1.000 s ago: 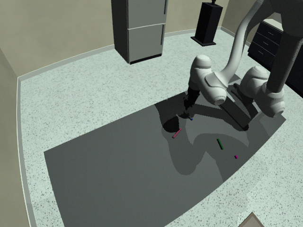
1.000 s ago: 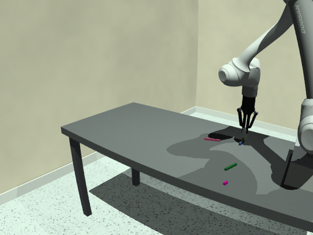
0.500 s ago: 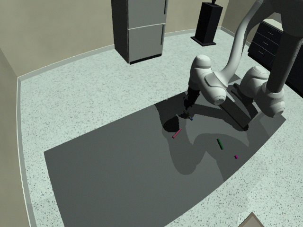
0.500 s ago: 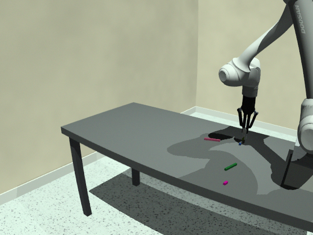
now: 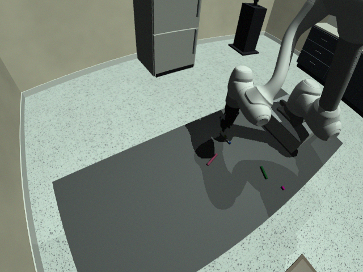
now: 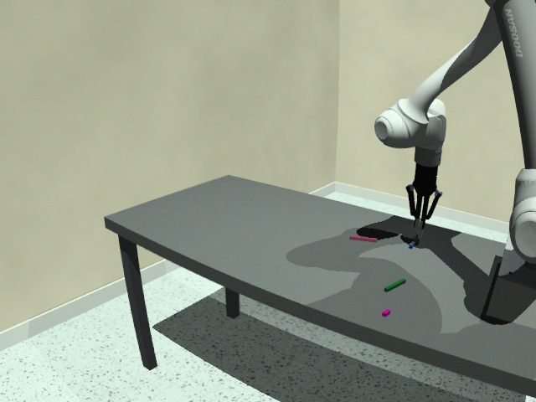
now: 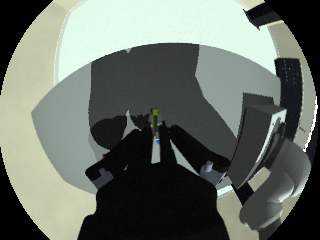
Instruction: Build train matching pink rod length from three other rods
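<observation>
Right now the grey rod is 4 cm to the left of my hand and 4 cm below it. The rest, counted from my hand: blue rod: 6 cm to the left, 4 cm below; pink rod: 15 cm ahead, 11 cm to the left, 4 cm below; lime rod: 3 cm below.
</observation>
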